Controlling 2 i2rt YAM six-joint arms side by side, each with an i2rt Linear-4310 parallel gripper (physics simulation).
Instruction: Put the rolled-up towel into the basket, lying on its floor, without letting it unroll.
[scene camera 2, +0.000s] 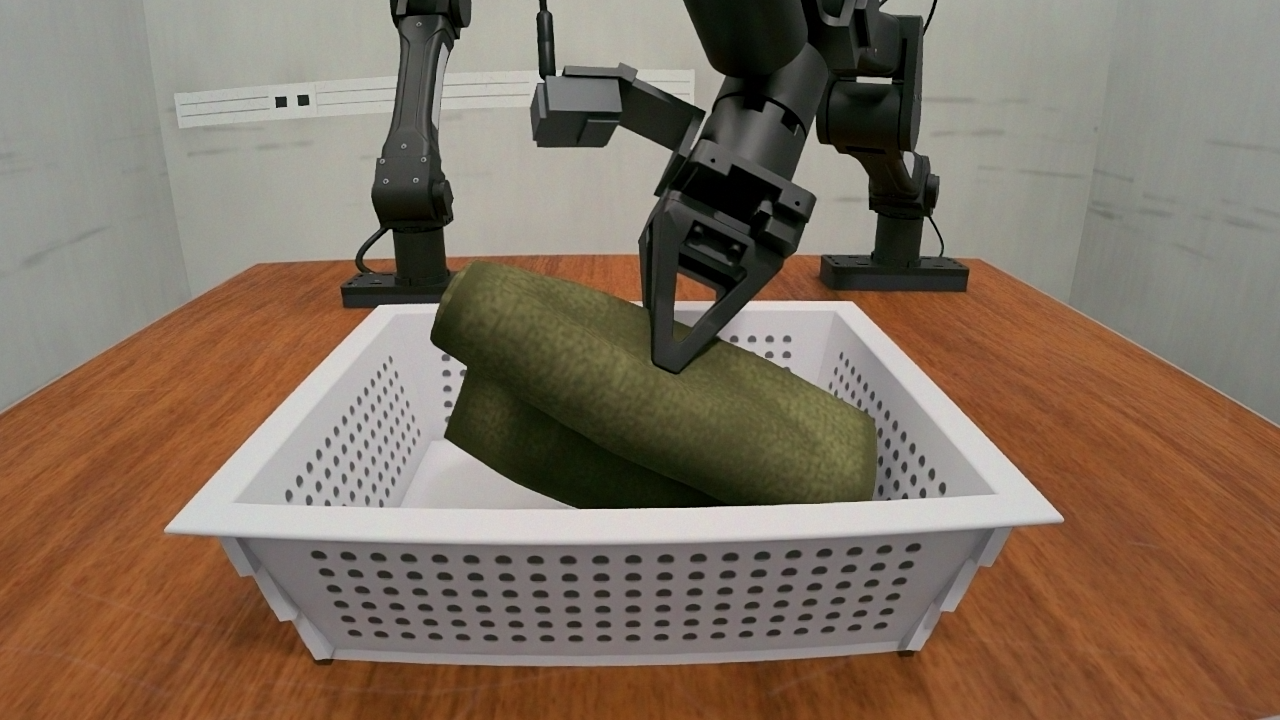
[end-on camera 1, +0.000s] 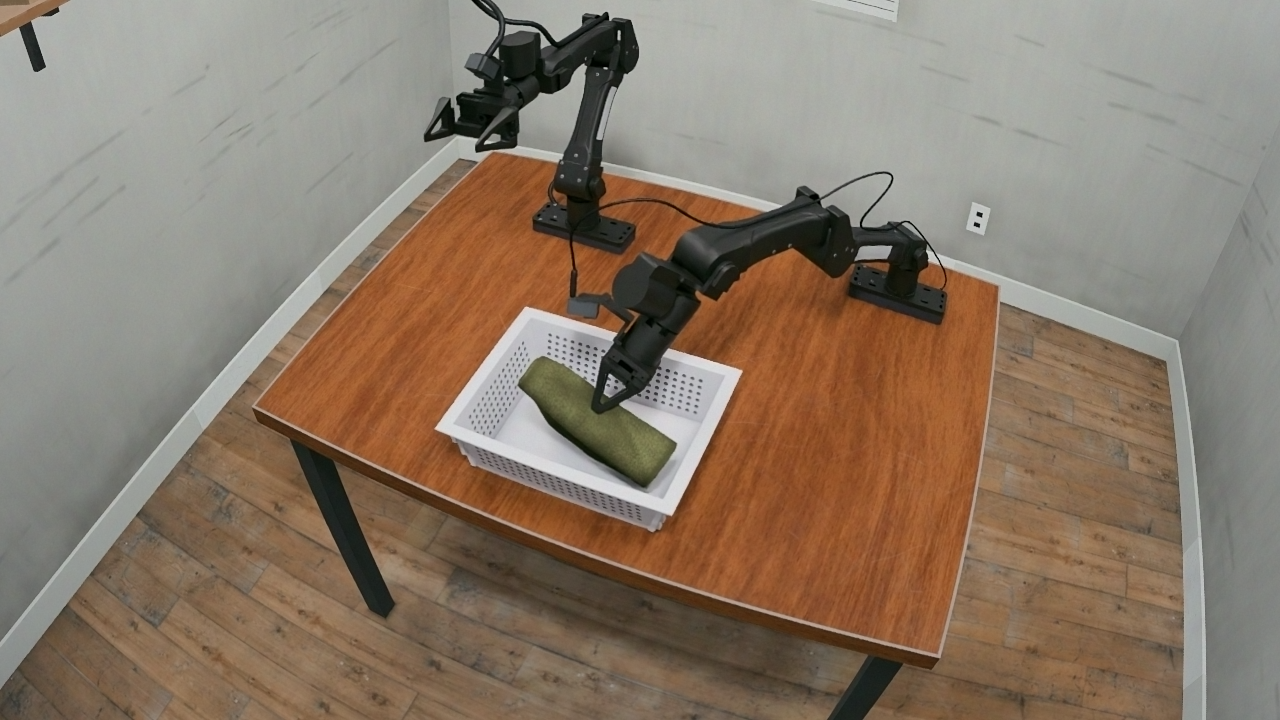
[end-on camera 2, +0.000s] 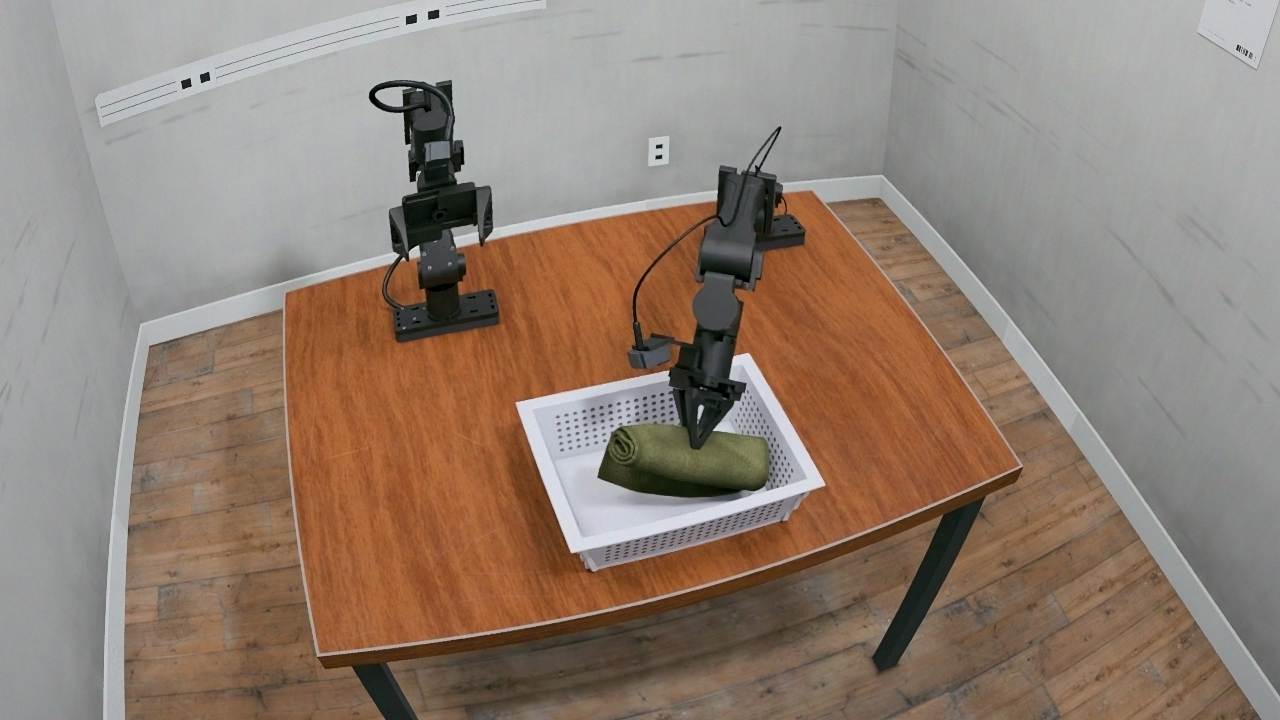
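The olive-green towel (scene camera 2: 572, 380) (end-on camera 1: 617, 438) (end-on camera 2: 662, 456) is inside the white basket (scene camera 2: 626, 525) (end-on camera 2: 547, 479). Its roll is tilted in scene camera 2, the picture-left end higher. A loose flap hangs under the roll; a spiral end shows in end-on camera 2. My left gripper (scene camera 2: 673, 365) (end-on camera 1: 601, 408) (end-on camera 2: 696, 442) is shut, its tips pinching the towel's top near the middle. Whether the underside touches the basket floor is hidden. My right gripper (end-on camera 1: 456, 144) (end-on camera 2: 443, 248) is open and empty, high up, away from the basket.
The basket stands on the brown wooden table (scene camera 2: 1118, 501) (end-on camera 1: 832, 465) (end-on camera 2: 402, 501). Its perforated walls surround the towel. The arm bases stand at the table's far side. My left arm reaches over the basket's far rim, with a cable hanging beside it.
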